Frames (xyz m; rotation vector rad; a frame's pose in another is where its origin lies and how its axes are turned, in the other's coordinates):
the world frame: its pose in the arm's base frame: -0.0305 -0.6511 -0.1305 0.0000 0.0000 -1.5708
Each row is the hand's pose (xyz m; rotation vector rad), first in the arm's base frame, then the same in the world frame.
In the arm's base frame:
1: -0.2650 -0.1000 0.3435 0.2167 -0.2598 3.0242
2: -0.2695 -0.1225 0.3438 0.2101 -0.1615 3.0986
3: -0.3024 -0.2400 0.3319 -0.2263 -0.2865 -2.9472
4: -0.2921 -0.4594 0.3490 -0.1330 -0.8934 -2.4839
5: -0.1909 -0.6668 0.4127 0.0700 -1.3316 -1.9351
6: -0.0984 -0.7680 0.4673 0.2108 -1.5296 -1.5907
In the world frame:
1: -0.5511 -0.2345 0.4740 -0.2495 0.0226 -1.6623
2: -0.5286 -0.2390 0.4743 -0.1887 -0.0247 -1.5983
3: -0.4111 -0.2719 0.4624 0.0311 -0.2649 -1.3901
4: -0.1917 -0.2616 0.4795 0.4200 -0.5670 -1.0004
5: 0.0157 -0.1604 0.5432 0.8317 -0.7486 -0.5656
6: 0.1169 -0.0679 0.5978 1.0778 -0.8167 -0.3009

